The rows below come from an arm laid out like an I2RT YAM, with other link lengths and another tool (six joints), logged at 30 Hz.
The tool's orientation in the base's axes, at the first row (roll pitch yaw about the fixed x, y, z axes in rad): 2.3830 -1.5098 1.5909
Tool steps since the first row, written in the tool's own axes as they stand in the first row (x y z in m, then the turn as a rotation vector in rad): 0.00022 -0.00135 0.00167 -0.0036 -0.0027 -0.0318; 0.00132 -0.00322 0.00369 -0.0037 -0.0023 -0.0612; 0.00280 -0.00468 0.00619 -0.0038 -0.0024 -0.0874; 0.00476 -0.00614 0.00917 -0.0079 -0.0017 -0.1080; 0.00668 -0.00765 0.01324 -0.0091 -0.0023 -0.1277; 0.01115 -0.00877 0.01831 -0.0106 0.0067 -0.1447; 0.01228 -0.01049 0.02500 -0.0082 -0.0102 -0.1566; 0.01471 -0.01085 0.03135 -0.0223 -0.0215 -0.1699; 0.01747 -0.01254 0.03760 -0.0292 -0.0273 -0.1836
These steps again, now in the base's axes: 0.00013 0.00215 0.00009 -0.0234 -0.0219 -0.0023; 0.00010 0.00497 0.00102 -0.0429 -0.0439 -0.0011; 0.00070 0.00788 0.00232 -0.0606 -0.0631 0.0000; 0.00163 0.01118 0.00409 -0.0740 -0.0791 -0.0032; 0.00325 0.01532 0.00576 -0.0877 -0.0933 -0.0035; 0.00583 0.02009 0.00995 -0.0924 -0.1120 -0.0039; 0.00906 0.02625 0.01071 -0.1130 -0.1092 -0.0017; 0.01306 0.03133 0.01284 -0.1302 -0.1123 -0.0156; 0.01602 0.03724 0.01525 -0.1438 -0.1190 -0.0222
